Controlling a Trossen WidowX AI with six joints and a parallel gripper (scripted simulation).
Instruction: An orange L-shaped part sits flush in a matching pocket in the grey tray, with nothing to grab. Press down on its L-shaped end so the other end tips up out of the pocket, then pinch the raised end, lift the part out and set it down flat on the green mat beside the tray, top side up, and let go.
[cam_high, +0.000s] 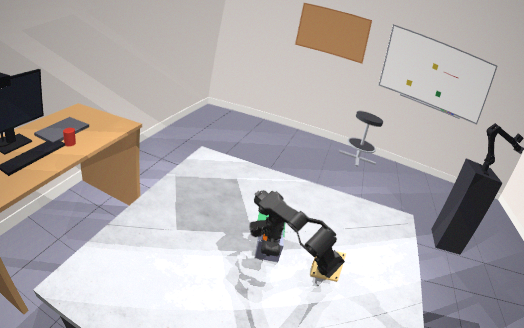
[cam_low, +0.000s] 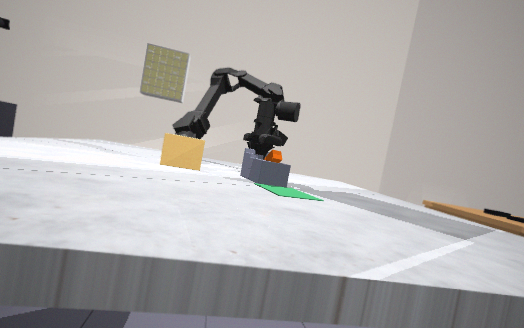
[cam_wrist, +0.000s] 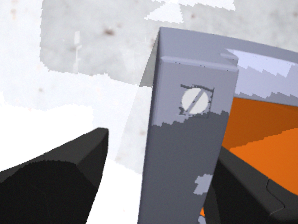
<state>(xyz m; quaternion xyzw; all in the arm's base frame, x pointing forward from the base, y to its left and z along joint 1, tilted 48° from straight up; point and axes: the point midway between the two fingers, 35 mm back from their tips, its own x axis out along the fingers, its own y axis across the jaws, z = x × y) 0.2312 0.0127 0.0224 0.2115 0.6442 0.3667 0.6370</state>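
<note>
Right now the orange L-shaped part is 10 mm ahead of my gripper tip and 50 mm to the right of it. Round my gripper tip: green mat: 50 mm ahead, 220 mm to the right, 50 mm below.
</note>
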